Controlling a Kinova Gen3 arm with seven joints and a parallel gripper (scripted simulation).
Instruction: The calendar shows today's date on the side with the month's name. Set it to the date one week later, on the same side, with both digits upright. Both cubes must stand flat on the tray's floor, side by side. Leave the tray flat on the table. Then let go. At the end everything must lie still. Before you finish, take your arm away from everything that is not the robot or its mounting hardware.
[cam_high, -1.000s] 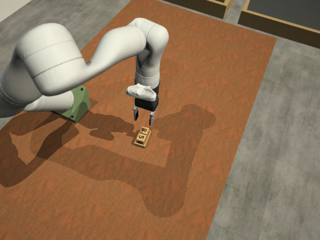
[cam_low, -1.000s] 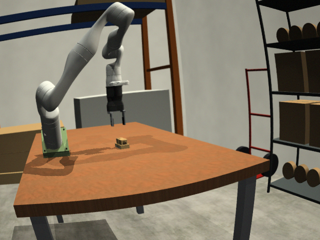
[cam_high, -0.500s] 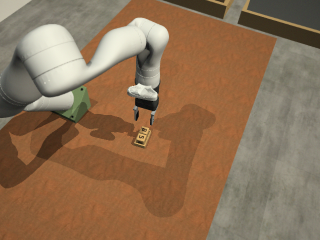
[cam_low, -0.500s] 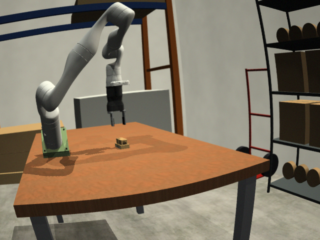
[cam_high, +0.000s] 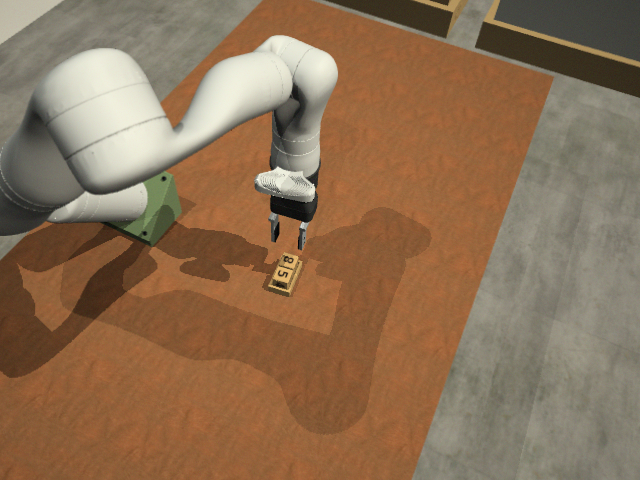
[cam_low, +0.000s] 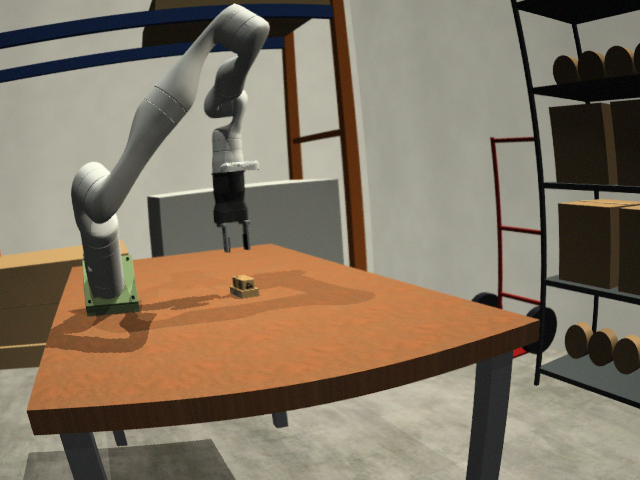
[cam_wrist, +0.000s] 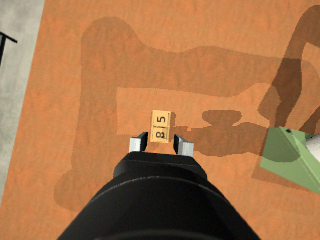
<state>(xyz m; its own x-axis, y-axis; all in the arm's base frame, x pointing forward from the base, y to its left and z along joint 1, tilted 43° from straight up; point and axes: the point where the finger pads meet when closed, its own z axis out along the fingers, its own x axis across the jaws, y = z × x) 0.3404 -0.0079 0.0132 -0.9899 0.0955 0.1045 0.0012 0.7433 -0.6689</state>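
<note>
My hand is 2 cm to the left of the wooden calendar tray and 11 cm above it.
</note>
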